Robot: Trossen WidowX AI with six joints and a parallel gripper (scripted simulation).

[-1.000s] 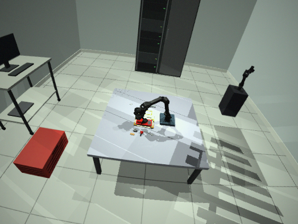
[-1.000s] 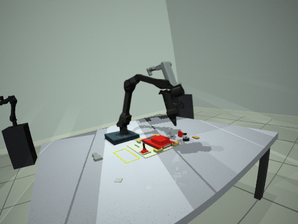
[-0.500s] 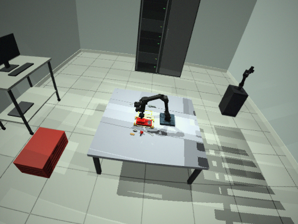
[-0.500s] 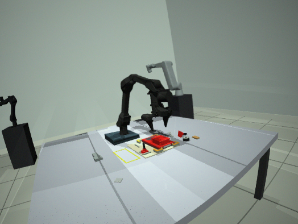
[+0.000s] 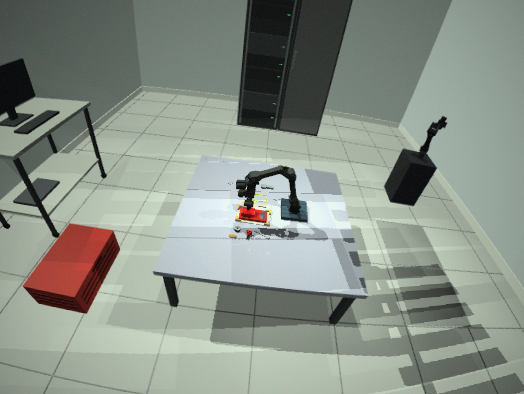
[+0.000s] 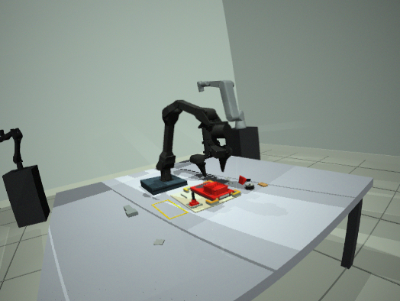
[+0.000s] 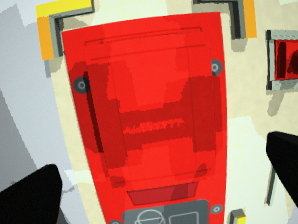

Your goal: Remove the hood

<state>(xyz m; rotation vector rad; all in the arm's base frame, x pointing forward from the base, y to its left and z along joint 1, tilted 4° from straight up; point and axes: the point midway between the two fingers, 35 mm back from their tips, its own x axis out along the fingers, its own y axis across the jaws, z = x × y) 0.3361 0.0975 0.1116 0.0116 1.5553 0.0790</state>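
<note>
My gripper tip is 6 cm above the red hood.
</note>
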